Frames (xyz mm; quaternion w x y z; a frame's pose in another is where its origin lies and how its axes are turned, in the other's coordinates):
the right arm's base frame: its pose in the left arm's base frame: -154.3 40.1 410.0 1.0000 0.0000 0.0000 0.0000
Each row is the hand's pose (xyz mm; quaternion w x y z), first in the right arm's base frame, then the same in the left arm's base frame.
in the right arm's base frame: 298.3 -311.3 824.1 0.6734 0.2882 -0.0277 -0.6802
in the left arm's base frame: 144.0 -271.2 1234.1 0.6734 0.2882 -0.0277 -0.6802
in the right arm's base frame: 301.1 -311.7 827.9 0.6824 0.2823 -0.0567 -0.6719
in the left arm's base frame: 146.8 -271.6 1237.9 0.6824 0.2823 -0.0567 -0.6719
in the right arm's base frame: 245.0 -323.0 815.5 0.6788 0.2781 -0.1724 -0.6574
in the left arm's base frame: 90.7 -282.9 1225.5 0.6788 0.2781 -0.1724 -0.6574
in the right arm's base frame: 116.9 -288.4 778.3 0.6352 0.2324 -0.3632 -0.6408
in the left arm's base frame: -37.4 -248.3 1188.3 0.6352 0.2324 -0.3632 -0.6408
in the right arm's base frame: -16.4 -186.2 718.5 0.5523 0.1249 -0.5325 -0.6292
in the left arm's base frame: -170.7 -146.1 1128.5 0.5523 0.1249 -0.5325 -0.6292
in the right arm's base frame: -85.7 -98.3 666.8 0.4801 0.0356 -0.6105 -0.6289
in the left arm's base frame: -240.0 -58.2 1076.8 0.4801 0.0356 -0.6105 -0.6289
